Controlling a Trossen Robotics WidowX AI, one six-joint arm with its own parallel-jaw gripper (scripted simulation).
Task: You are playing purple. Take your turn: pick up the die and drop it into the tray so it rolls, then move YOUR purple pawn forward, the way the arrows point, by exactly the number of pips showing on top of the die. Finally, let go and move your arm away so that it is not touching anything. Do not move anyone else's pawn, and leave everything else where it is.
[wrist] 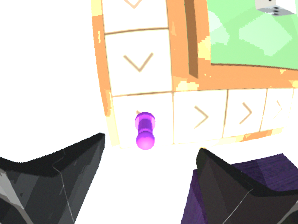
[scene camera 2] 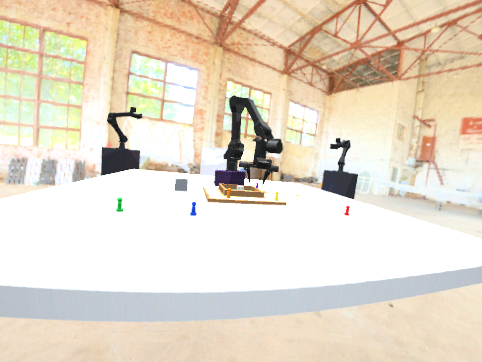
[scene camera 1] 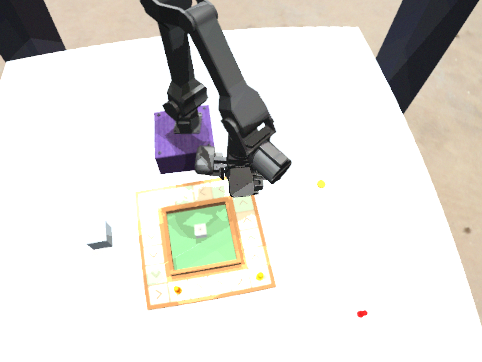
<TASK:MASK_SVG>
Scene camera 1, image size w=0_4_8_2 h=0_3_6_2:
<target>gripper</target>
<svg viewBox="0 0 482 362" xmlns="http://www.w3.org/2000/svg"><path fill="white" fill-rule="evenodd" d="M197 147L194 167L196 174L218 176L224 180L225 173L231 197L259 195L259 190L263 190L263 180L266 179L248 163L249 156L237 157L227 147L227 156L223 157L222 152L215 152L215 146L199 145Z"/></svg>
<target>grey block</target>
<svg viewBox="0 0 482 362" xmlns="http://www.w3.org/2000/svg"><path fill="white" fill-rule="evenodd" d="M106 220L85 223L85 243L92 250L114 247L112 243L112 227Z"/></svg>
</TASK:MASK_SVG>
